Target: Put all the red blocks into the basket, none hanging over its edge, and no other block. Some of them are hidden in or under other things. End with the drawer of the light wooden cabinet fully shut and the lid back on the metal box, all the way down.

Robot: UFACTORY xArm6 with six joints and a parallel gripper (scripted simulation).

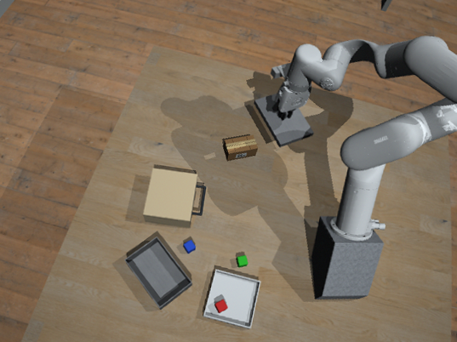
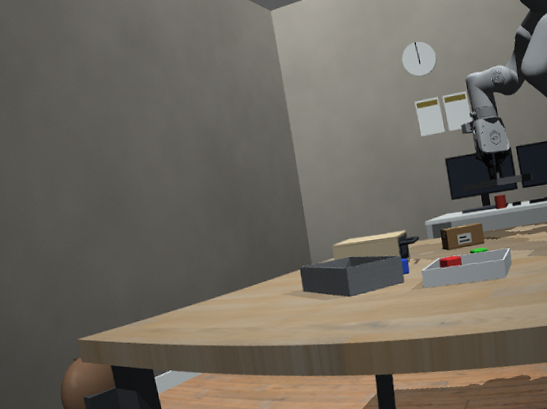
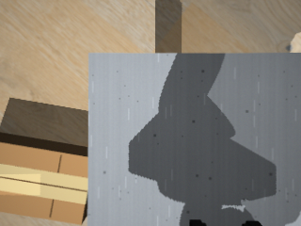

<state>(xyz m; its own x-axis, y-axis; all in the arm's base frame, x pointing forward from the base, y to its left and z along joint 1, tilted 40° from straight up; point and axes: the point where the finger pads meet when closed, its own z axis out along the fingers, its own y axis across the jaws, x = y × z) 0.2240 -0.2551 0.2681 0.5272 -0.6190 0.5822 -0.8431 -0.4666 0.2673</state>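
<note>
Right now the grey metal box is 320 mm ahead of my hand, 550 mm to the left of it and 160 mm below it. Round my hand: brown cardboard box 120 mm ahead, 70 mm to the left, 150 mm below; grey lid 30 mm below; drawer 310 mm ahead, 310 mm to the left, 150 mm below.
</note>
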